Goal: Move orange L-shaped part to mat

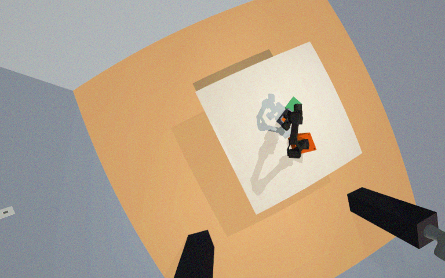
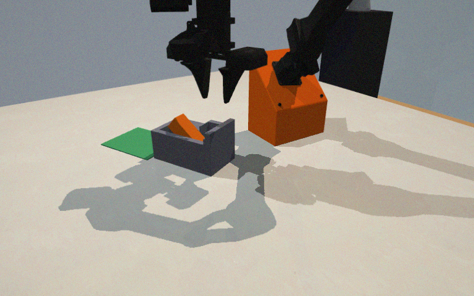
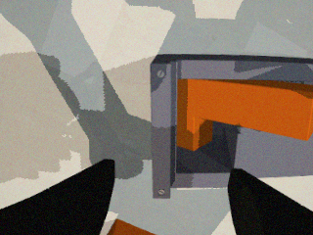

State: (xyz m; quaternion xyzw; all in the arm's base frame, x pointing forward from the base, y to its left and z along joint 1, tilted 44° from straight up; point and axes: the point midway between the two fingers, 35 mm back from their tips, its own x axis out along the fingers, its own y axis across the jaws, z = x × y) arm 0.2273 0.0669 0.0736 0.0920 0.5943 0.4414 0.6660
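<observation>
The orange L-shaped part is 20 mm ahead of my gripper tip, 40 mm to the right of it and 100 mm below it. From my gripper tip the other things lie so: green mat 120 mm ahead, 190 mm to the right, 160 mm below.
</observation>
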